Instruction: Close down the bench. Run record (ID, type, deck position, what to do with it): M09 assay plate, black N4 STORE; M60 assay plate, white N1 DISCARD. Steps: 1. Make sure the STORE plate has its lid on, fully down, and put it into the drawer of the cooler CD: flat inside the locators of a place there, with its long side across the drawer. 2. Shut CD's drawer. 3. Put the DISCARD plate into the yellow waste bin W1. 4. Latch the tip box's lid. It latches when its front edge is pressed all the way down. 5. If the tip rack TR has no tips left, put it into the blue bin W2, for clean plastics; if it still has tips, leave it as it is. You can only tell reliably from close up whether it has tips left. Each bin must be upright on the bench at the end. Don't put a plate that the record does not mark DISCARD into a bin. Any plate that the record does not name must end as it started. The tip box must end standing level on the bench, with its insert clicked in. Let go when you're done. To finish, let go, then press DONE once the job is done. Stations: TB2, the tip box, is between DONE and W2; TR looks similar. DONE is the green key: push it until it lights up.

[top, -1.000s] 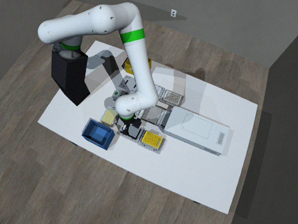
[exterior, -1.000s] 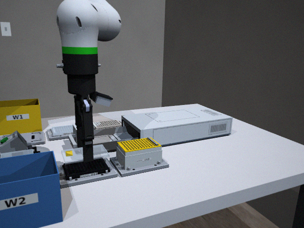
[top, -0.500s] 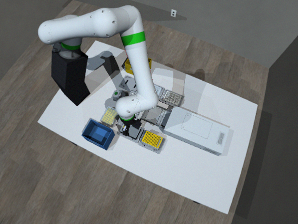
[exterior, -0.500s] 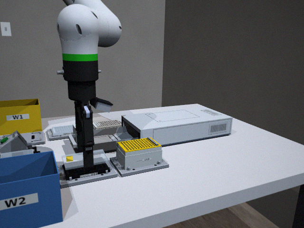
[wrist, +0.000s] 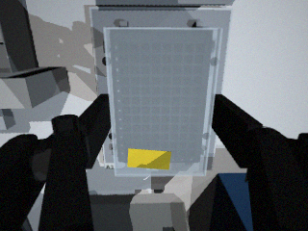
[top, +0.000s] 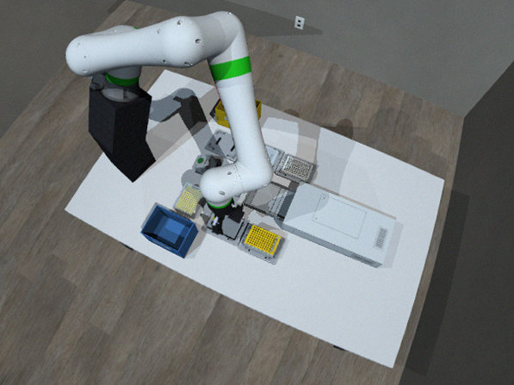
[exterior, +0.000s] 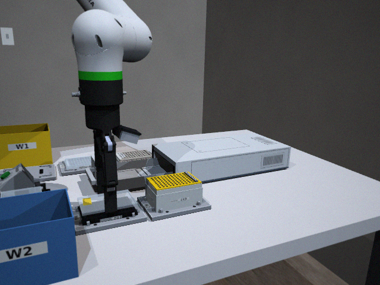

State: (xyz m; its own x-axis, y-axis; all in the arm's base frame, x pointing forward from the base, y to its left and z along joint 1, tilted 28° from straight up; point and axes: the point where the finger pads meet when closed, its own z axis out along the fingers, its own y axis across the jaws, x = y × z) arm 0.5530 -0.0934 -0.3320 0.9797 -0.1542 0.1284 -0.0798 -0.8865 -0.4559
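Right now the black plate is 40 mm below my hand. From my hand the other things lie so: yellow insert (180 mm behind, 40 mm to the left, 10 mm below); then blue bin W2 (190 mm behind, 120 mm to the right, 20 mm below); then yellow-topped tip rack TR (160 mm ahead, 20 mm to the right, 10 mm below).
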